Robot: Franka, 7 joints.
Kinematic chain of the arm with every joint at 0, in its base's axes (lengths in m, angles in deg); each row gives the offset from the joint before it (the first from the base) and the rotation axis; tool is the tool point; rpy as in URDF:
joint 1: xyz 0 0 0.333 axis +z
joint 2: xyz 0 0 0 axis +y
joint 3: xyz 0 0 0.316 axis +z
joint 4: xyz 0.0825 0 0 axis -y
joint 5: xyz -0.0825 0 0.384 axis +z
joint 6: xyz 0 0 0 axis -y
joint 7: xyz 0.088 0 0 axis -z
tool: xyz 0 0 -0.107 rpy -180 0 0
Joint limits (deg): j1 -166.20..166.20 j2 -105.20..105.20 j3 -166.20..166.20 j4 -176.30..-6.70 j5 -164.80..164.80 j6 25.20..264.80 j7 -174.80..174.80
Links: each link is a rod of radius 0.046 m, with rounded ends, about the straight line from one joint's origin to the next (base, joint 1, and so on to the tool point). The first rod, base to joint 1, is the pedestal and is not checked.
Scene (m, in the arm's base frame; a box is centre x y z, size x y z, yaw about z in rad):
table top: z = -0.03
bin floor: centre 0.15 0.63 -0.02 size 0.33 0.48 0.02 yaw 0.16
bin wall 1: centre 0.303 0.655 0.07 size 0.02 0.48 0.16 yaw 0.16
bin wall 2: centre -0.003 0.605 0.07 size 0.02 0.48 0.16 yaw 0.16
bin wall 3: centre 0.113 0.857 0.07 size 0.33 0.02 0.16 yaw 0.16
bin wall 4: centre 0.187 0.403 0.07 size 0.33 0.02 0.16 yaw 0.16
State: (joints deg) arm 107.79 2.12 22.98 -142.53 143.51 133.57 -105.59
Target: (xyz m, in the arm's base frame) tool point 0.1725 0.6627 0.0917
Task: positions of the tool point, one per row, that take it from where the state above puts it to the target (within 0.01 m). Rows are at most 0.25 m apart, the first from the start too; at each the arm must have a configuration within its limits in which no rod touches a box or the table.
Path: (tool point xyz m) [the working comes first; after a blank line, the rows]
Joints at the target: 76.92 52.79 -3.29 -92.77 147.22 127.66 -105.59
Straight joint move there: touches bin wall 2.

1: -0.2153 0.5080 0.2836
2: -0.0413 0.6209 0.2768
3: 0.1724 0.6627 0.2643
4: 0.1740 0.6685 0.1793
5: 0.1725 0.6627 0.0917

